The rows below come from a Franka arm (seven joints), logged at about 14 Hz.
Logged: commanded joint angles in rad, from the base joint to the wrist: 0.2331 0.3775 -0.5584 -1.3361 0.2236 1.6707 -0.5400; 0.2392 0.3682 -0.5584 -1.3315 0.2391 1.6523 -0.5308; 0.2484 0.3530 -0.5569 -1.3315 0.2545 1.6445 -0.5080; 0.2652 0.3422 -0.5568 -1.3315 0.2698 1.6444 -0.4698; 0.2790 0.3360 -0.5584 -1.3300 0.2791 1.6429 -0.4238; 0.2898 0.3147 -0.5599 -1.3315 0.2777 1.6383 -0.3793; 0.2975 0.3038 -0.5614 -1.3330 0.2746 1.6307 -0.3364; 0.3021 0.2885 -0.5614 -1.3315 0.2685 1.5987 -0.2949; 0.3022 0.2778 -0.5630 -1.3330 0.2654 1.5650 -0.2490
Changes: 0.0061 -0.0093 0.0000 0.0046 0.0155 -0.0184 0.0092; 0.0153 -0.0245 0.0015 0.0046 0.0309 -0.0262 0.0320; 0.0321 -0.0353 0.0016 0.0046 0.0462 -0.0263 0.0702; 0.0459 -0.0415 0.0000 0.0061 0.0555 -0.0278 0.1162; 0.0567 -0.0628 -0.0015 0.0046 0.0541 -0.0324 0.1607; 0.0644 -0.0737 -0.0030 0.0031 0.0510 -0.0400 0.2036; 0.0690 -0.0890 -0.0030 0.0046 0.0449 -0.0720 0.2451; 0.0691 -0.0997 -0.0046 0.0031 0.0418 -0.1057 0.2910
